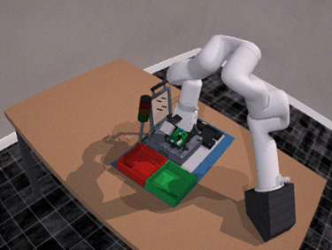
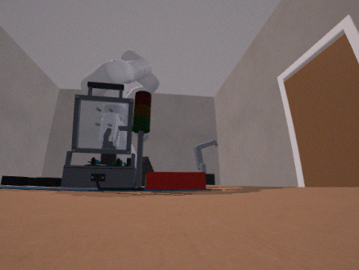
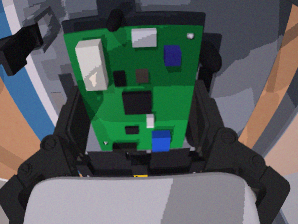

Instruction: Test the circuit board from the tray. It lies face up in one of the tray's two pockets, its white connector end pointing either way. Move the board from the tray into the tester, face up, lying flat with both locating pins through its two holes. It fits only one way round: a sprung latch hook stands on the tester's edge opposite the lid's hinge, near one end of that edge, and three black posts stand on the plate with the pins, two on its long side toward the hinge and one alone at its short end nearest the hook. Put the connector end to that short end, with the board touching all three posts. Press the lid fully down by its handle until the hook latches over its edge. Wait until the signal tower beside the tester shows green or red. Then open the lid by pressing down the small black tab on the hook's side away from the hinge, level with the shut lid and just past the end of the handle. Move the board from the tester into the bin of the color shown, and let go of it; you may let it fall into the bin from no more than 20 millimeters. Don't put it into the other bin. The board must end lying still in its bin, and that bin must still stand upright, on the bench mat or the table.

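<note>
My gripper is now right at the green circuit board. Also, from my hand: tester lid 120 mm ahead, 100 mm above, 30 mm to the right; black latch block 70 mm to the left, 50 mm behind; tester plate 10 mm below, 10 mm ahead.
</note>
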